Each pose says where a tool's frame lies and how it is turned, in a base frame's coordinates. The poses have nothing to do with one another.
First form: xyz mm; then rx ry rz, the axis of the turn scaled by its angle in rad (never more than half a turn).
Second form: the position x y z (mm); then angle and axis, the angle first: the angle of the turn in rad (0 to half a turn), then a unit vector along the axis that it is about. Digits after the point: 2 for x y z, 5 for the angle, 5 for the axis.
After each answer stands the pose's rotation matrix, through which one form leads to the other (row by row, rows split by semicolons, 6 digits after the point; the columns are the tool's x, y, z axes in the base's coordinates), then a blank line. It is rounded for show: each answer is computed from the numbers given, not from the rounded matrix.
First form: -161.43 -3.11 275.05 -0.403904 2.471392 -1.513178
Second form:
-161.43 -3.11 275.05 2.92585 -0.13805 0.84467 -0.51717
-0.939147 -0.119795 0.321951; -0.341216 0.433589 -0.834010; -0.039685 -0.893112 -0.448080

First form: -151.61 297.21 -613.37 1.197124 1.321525 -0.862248
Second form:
-151.61 297.21 -613.37 1.98066 0.60441 0.66722 -0.43533
0.112395 0.963244 0.243986; 0.164688 0.224089 -0.960553; -0.979921 0.148142 -0.133448

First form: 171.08 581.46 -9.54 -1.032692 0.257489 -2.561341
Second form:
171.08 581.46 -9.54 2.77367 -0.37232 0.09283 -0.92345
-0.665107 0.265334 0.698019; -0.398963 -0.916416 -0.031800; 0.631238 -0.299634 0.715373

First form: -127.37 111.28 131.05 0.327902 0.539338 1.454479
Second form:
-127.37 111.28 131.05 1.58553 0.20681 0.34016 0.91734
0.028664 -0.845859 0.532635; 0.988629 0.102679 0.109858; -0.147615 0.523430 0.839185

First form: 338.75 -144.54 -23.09 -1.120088 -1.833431 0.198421
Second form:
338.75 -144.54 -23.09 2.15765 -0.51912 -0.84974 0.09196
-0.135022 0.608810 -0.781742; 0.761961 0.568141 0.310855; 0.633391 -0.553684 -0.540601

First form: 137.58 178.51 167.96 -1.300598 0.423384 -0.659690
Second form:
137.58 178.51 167.96 1.51855 -0.85647 0.27881 -0.43442
0.747460 0.207506 0.631067; -0.660149 0.125895 0.740509; 0.074212 -0.970099 0.231087

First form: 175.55 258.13 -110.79 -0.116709 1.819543 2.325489
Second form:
175.55 258.13 -110.79 2.95504 -0.03949 0.61574 0.78696
-0.979557 -0.194175 0.052581; 0.097744 -0.230950 0.968043; -0.175826 0.953393 0.245208

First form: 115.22 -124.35 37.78 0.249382 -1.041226 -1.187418
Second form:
115.22 -124.35 37.78 1.59884 0.15598 -0.65124 -0.74267
-0.003034 0.637954 -0.770068; -0.846807 0.407958 0.341304; 0.531892 0.653134 0.538986

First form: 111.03 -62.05 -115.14 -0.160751 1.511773 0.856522
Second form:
111.03 -62.05 -115.14 1.74497 -0.09212 0.86636 0.49085
-0.163339 -0.577067 0.800196; 0.389783 0.707355 0.589677; -0.906306 0.408220 0.109392

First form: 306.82 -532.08 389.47 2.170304 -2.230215 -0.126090
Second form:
306.82 -532.08 389.47 3.11448 0.69684 -0.71608 -0.04049
-0.028629 -0.996710 -0.075827; -0.998905 0.025719 0.039079; -0.037000 0.076862 -0.996355

